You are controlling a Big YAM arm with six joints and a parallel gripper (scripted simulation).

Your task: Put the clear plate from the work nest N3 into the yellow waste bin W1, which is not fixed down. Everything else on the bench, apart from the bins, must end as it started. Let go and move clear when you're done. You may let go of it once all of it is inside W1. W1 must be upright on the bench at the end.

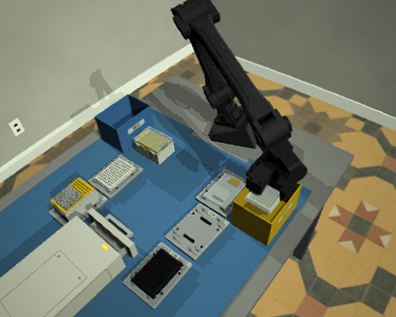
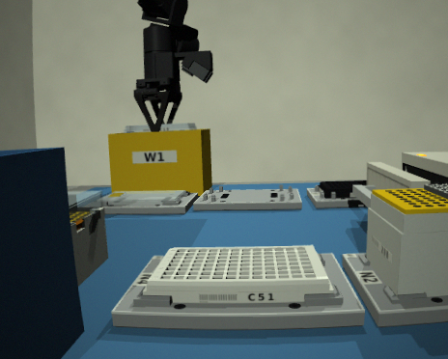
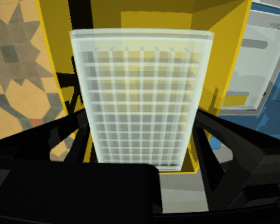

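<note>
The yellow waste bin W1 lies 9 cm below my hand. Also, from my hand: nest N3 (18 cm ahead, 13 cm to the right, 12 cm below); flat lid (15 cm to the right, 11 cm below); clear plate (right at my hand).
</note>
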